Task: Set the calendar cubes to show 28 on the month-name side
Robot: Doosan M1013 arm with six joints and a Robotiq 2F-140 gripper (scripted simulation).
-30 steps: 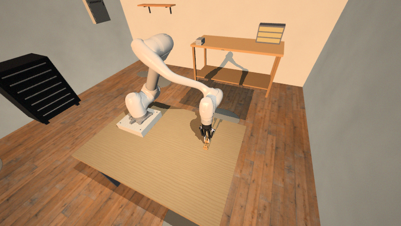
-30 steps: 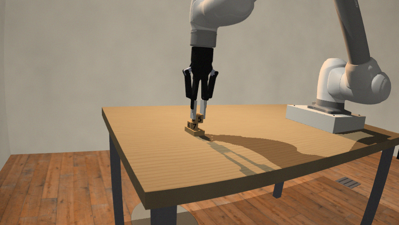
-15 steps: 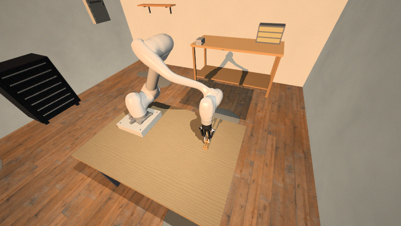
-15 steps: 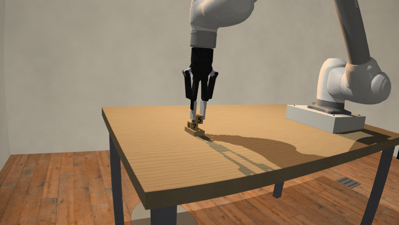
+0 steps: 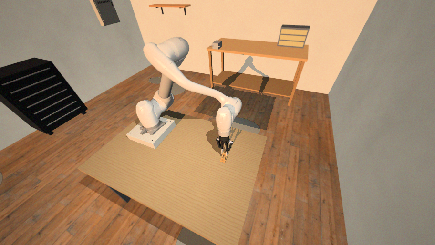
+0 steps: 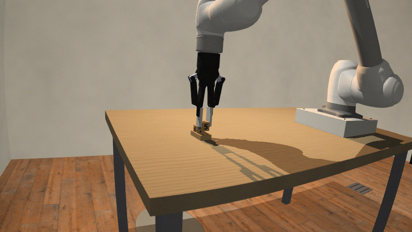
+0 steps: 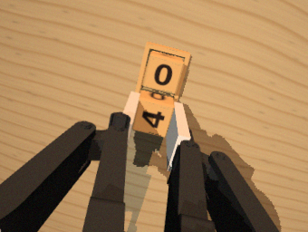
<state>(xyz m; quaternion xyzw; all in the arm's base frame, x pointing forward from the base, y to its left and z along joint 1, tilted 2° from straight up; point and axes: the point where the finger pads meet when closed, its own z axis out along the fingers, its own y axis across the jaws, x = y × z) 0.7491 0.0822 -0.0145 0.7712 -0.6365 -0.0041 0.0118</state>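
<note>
Now: hand 20 mm to the left of the wooden calendar tray and 70 mm above it.
</note>
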